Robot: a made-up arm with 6 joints.
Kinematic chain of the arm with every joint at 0, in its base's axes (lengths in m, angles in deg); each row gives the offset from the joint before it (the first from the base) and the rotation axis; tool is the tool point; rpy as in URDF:
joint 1: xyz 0 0 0.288 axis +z
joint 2: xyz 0 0 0 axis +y
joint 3: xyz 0.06 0 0.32 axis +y
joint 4: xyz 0.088 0 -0.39 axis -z
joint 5: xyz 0 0 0 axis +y
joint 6: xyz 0.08 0 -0.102 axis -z
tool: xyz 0 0 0 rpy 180 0 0
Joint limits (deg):
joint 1: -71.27..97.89
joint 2: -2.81..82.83
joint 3: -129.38..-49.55
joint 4: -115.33..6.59
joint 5: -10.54..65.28
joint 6: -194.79..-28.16
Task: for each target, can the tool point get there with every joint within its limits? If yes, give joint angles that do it. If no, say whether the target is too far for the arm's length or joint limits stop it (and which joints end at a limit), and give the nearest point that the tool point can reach.
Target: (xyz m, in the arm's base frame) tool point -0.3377 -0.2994 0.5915
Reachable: no: joint limits stop it (at a limit: joint 1, joint 2, joint 5) | nearest point 0.1214 -0.5399 0.5369 | short by 0.521 m
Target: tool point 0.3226 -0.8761 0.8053
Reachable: no: too far | nearest point 0.2523 -0.6852 0.6926 | short by 0.233 m
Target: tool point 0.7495 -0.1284 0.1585
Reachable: yes | joints -15.39 62.39 -117.64 -103.97 1.43 -132.31
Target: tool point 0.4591 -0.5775 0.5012
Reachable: yes | joints -53.30 32.10 -100.20 -15.91 -2.14 -66.32
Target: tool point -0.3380 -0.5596 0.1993
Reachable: no: joint limits stop it (at a limit: joint 1, joint 3, joint 5) | nearest point 0.1015 -0.4824 0.1850 | short by 0.446 m
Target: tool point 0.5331 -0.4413 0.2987
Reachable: yes | joints -39.89 31.50 -85.97 -100.38 36.63 -72.48
